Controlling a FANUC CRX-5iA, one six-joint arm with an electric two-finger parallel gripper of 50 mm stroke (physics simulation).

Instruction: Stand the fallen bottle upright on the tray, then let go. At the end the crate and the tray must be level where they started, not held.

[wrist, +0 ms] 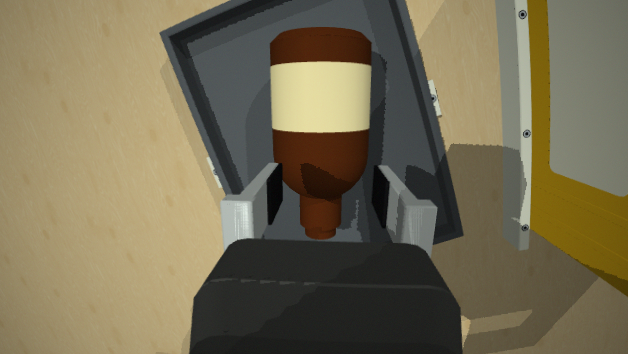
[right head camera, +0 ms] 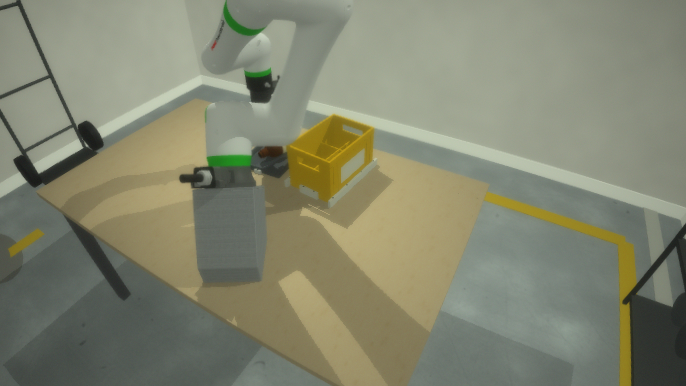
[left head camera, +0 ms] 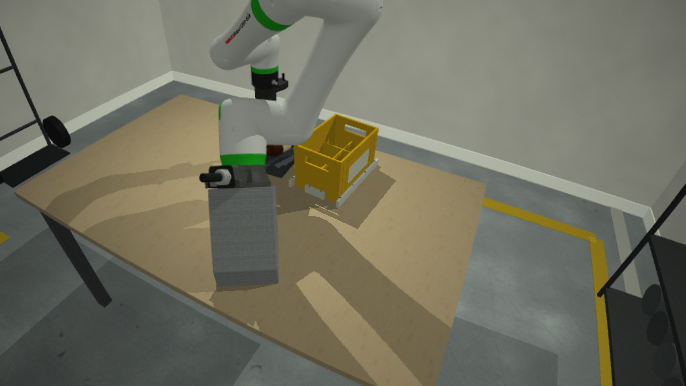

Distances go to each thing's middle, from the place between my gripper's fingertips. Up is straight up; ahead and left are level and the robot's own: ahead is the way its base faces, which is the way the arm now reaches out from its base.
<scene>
Right now the brown bottle (wrist: 320,76) is 20 mm ahead of my hand and 70 mm below it. From my hand the other things lie so: dark grey tray (right head camera: 273,166): 10 mm ahead, 100 mm below; yellow crate (right head camera: 325,158): 20 mm ahead, 270 mm to the right, 30 mm below.
</scene>
